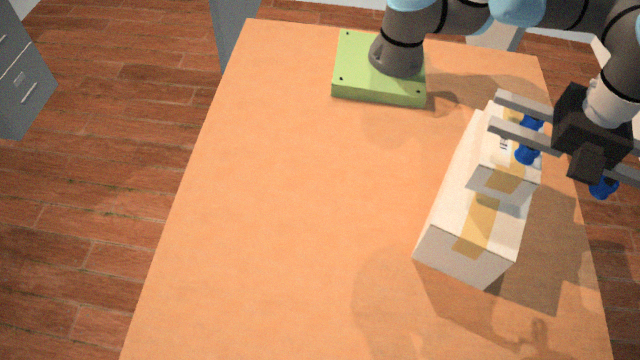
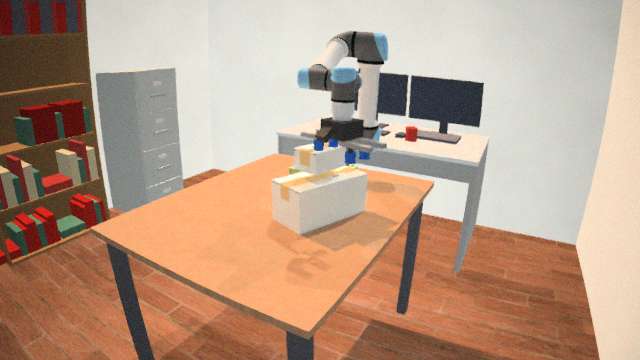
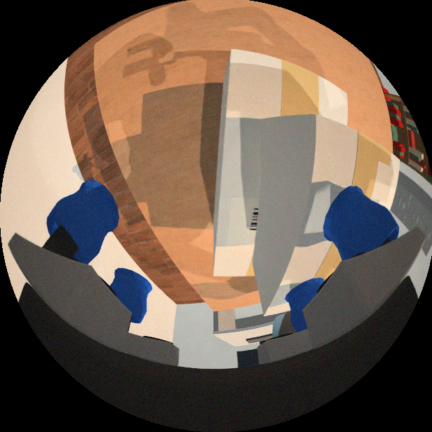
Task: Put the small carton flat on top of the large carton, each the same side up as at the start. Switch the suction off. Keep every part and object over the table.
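Frame: origin at the arm's base, x ahead, y left, z up, level; millimetres.
Where they show: hand, its tool point: (image 1: 560, 160) (image 2: 341, 155); arm's base, origin of its link: (image 1: 395, 59).
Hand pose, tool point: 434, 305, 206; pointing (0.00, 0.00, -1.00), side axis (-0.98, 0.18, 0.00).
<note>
Things, the pixels of their top centre, and the offset from my tool point, as dx, dy, dz. Level surfaces: height alone.
- white small carton, centre of its top: (image 1: 514, 138) (image 2: 320, 146) -13, -91, +13
- white large carton, centre of its top: (image 1: 494, 175) (image 2: 321, 176) -9, -84, -91
- table's, height of its surface: dz -239
The white small carton (image 1: 500, 160) (image 2: 326, 161) (image 3: 287, 175) is level, tape strip and label up, over the end of the large carton nearer the arm's base, its long side roughly along the large one's. Whether a thin gap remains under it I cannot tell. The white large carton (image 1: 462, 262) (image 2: 330, 202) (image 3: 252, 92) lies on the table, tape strip and barcode up. My suction gripper (image 1: 565, 167) (image 2: 341, 150) (image 3: 221, 260) holds the small carton by two blue cups near one edge of its top. The other two cups stick out beside it in the air.
The table's (image 1: 280, 200) (image 2: 210, 235) long edge runs close beside the large carton, below the free cups. The green base plate (image 1: 355, 65) of the arm stands at the table's far end. A desk (image 2: 470, 150) with monitors, a filing cabinet (image 2: 120, 135) and a bookshelf (image 2: 45, 45) stand around.
</note>
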